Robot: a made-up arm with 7 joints.
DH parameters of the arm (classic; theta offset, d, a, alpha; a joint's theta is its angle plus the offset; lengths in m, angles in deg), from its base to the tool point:
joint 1: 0 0.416 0 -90
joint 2: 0 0 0 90
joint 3: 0 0.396 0.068 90
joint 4: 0 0 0.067 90
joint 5: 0 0.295 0 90
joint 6: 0 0 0.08 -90
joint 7: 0 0.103 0 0
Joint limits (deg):
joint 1: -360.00..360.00
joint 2: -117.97..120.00
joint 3: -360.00..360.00
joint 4: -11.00..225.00
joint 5: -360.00..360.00
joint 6: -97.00..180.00
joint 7: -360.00..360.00
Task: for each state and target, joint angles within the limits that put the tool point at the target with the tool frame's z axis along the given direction. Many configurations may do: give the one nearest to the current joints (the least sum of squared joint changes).
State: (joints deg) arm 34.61 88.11 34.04 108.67 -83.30 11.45 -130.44
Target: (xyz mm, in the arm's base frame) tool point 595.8 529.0 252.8 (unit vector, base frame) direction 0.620 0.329 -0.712
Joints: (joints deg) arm 28.76 83.90 30.06 137.31 -79.77 24.02 -130.44
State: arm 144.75 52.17 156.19 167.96 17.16 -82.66 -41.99
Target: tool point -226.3 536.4 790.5 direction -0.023 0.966 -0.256
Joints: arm 113.95 54.27 147.51 162.33 4.72 -72.51 -41.99
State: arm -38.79 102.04 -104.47 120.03 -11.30 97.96 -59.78
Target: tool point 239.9 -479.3 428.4 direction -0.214 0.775 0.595
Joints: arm -25.96 119.15 -113.50 91.89 -32.98 118.27 -59.78
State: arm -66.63 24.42 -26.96 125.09 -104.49 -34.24 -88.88
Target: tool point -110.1 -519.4 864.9 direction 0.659 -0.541 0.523
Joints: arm -112.82 38.69 -2.85 142.00 -59.08 -70.61 -88.88
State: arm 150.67 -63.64 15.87 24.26 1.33 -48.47 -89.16
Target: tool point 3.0 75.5 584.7 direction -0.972 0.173 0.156
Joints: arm 181.21 -84.50 -14.46 -11.00 15.12 -28.75 -89.16
